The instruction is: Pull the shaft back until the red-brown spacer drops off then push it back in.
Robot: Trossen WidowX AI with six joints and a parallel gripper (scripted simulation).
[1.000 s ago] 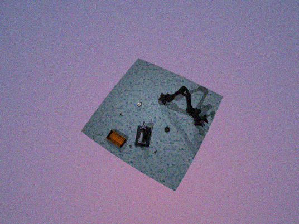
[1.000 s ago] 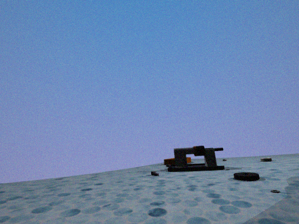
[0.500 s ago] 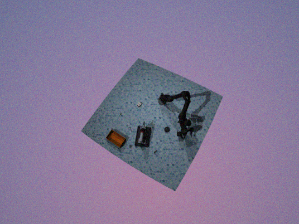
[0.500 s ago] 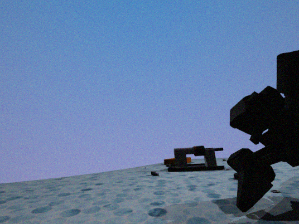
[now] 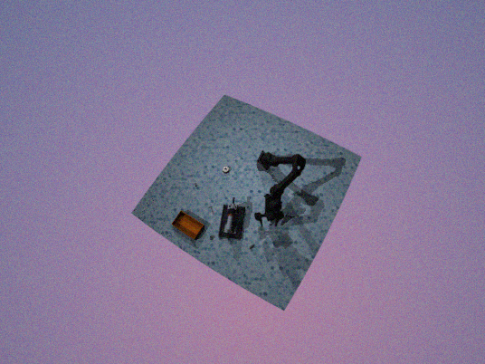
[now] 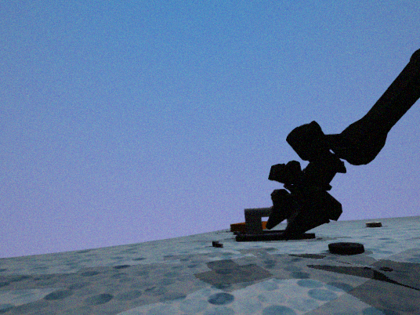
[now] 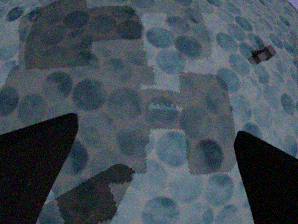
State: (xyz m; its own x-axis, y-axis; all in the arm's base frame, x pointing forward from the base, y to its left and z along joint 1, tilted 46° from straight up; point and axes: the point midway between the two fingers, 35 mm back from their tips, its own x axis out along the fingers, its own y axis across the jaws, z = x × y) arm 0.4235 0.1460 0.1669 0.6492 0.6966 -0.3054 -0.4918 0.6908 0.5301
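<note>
The dark shaft is 27 cm to the right of my gripper tip, 4 cm above it and 1 cm behind it. The rest, counted from my gripper tip: thin dark rod: 42 cm to the right, 4 cm below, 3 cm ahead; dark disc: 12 cm behind, 4 cm to the right, 3 cm below; orange tray: 51 cm to the right, 21 cm ahead, 3 cm below.
</note>
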